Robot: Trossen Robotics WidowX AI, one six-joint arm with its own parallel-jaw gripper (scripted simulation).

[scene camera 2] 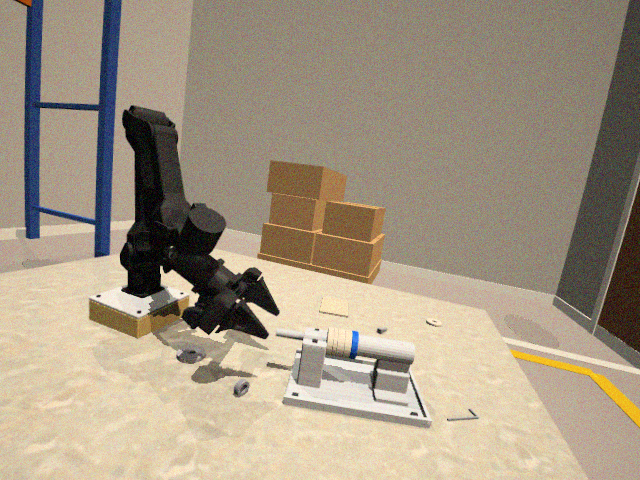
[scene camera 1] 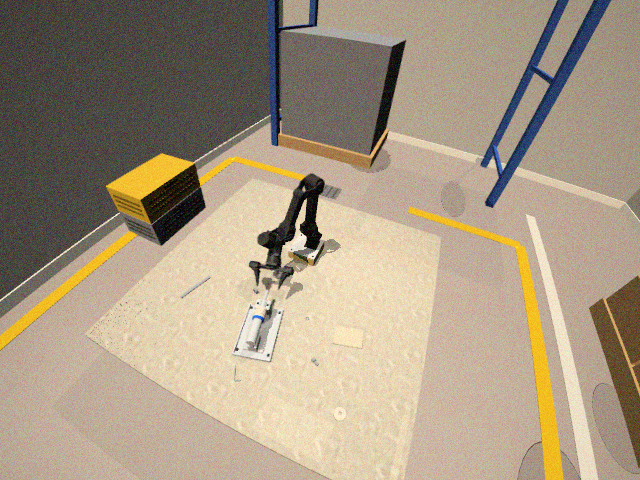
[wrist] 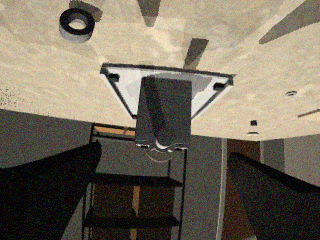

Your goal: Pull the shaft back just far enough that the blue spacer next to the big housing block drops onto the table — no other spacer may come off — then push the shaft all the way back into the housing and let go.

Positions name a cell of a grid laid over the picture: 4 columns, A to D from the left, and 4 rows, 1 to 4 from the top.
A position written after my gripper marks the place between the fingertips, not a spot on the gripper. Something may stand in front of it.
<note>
My gripper (scene camera 2: B3) is open and holds nothing. I also see a nut (wrist: A1) and a housing block (scene camera 2: C4).
My gripper shows as well in the wrist view (wrist: C3). The housing block shows as well in scene camera 1 (scene camera 1: B3) and in the wrist view (wrist: B2).
</note>
